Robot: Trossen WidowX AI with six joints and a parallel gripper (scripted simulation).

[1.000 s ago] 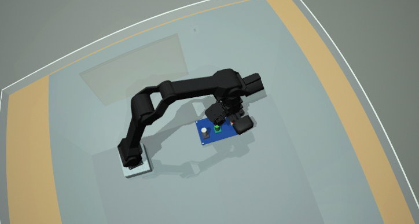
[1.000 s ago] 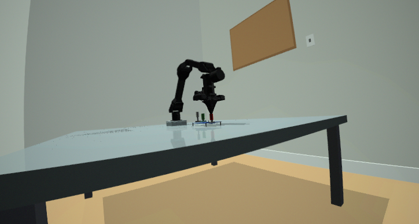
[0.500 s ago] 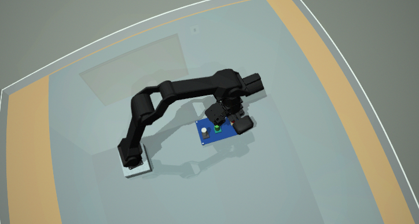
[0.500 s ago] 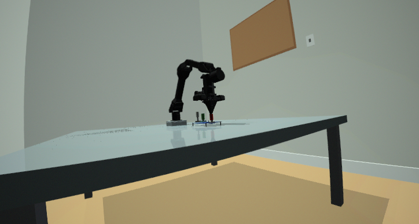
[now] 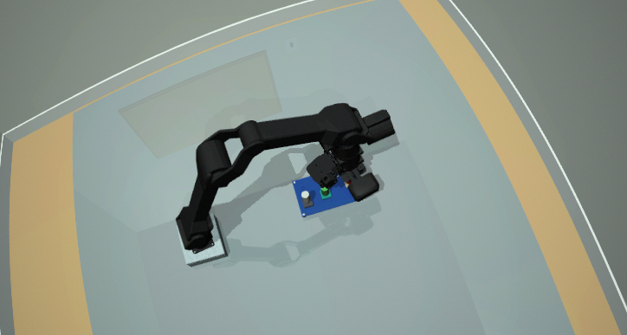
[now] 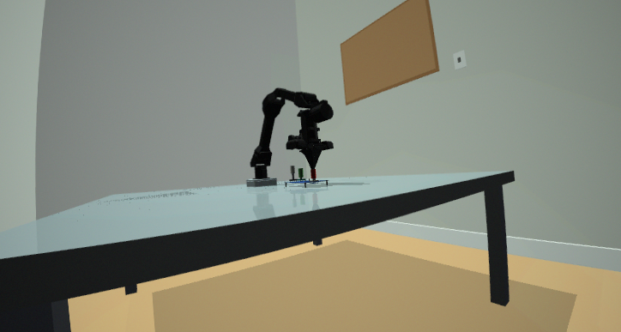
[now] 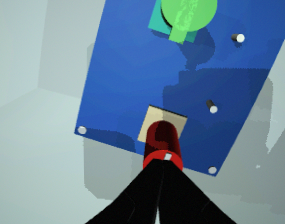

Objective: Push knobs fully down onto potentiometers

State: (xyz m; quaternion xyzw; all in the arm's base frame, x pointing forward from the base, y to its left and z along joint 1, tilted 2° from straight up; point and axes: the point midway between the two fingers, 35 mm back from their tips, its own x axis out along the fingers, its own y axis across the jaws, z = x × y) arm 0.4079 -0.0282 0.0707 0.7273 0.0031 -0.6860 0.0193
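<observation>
The red knob is 10 mm below my gripper tip. From my gripper tip the other things lie so: green knob 70 mm behind, 10 mm below.
</observation>
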